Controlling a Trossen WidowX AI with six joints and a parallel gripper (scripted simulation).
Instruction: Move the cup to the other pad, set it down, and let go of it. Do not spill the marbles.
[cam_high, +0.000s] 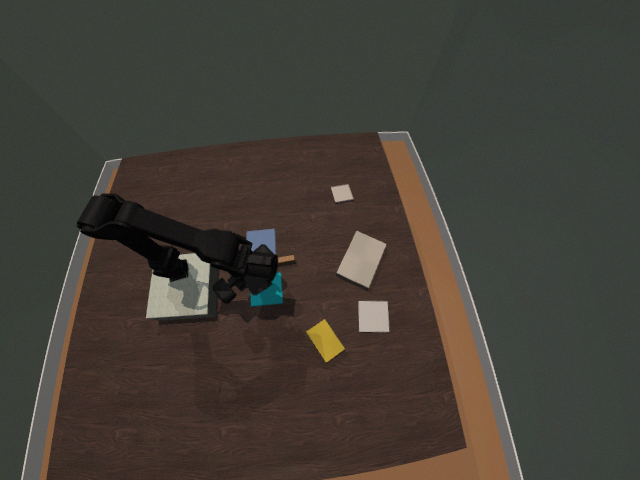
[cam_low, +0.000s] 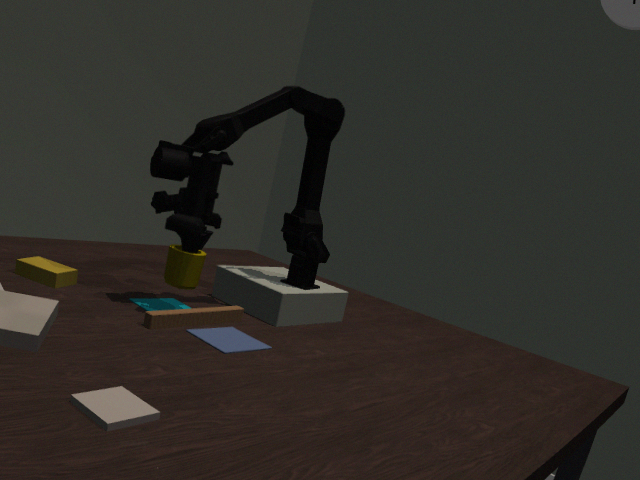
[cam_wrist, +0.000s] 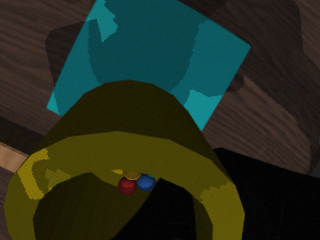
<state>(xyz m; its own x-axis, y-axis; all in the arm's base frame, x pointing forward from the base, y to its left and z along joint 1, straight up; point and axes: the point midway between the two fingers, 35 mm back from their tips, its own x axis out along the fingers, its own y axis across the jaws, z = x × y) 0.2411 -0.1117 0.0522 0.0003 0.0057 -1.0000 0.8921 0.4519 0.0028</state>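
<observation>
The cyan pad is 20 mm ahead of my gripper tip, 10 mm to the right of it and 100 mm below it. From my gripper tip the other things lie so: blue-grey pad: 40 mm ahead, 160 mm to the left, 100 mm below; then yellow cup: 20 mm ahead, 10 mm to the left; then low wooden bar: 30 mm ahead, 70 mm to the left, 80 mm below.
</observation>
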